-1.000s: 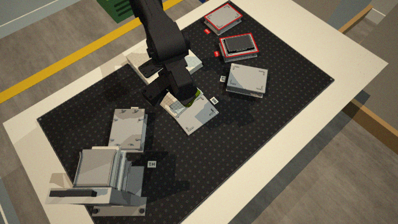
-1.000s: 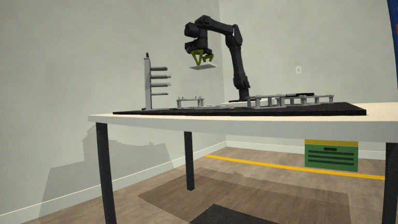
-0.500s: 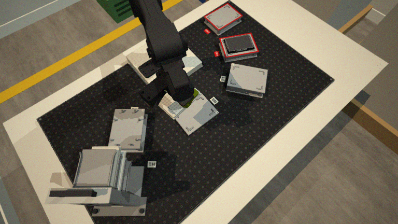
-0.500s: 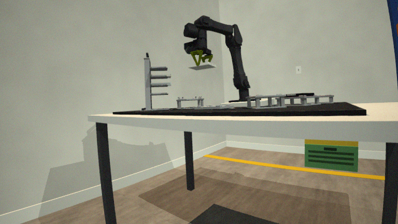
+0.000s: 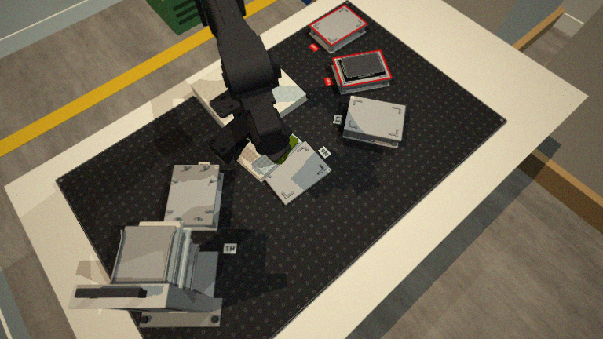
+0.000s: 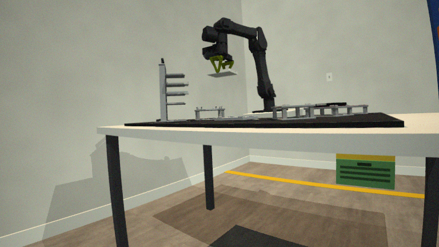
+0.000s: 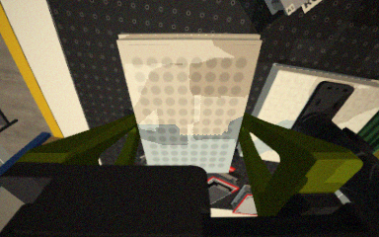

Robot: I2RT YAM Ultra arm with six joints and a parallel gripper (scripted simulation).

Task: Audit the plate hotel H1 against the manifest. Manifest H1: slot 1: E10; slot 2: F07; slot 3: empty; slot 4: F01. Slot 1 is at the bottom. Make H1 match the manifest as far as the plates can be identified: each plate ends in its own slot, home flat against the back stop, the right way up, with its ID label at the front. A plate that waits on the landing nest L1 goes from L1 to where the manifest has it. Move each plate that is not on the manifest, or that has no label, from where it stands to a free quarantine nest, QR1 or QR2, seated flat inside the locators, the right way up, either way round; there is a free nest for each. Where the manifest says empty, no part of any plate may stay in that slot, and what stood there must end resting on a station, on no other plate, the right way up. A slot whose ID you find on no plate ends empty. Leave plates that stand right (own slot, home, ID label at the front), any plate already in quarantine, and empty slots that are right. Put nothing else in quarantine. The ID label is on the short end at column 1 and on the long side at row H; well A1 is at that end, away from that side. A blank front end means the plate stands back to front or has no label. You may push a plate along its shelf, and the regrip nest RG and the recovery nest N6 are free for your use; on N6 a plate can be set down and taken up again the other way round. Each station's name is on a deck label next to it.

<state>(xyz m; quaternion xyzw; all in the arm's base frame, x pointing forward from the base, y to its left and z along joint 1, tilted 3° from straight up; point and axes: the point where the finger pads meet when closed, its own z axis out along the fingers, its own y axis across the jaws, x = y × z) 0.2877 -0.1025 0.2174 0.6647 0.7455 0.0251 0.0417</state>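
My gripper is now 190 mm to the left of the regrip nest, 180 mm above it and 110 mm past it. Also, from my hand: recovery nest N6 (230 mm below, 70 mm to the left); A1 mark (220 mm below, 140 mm to the left, 60 mm ahead); white well plate (right at my hand).
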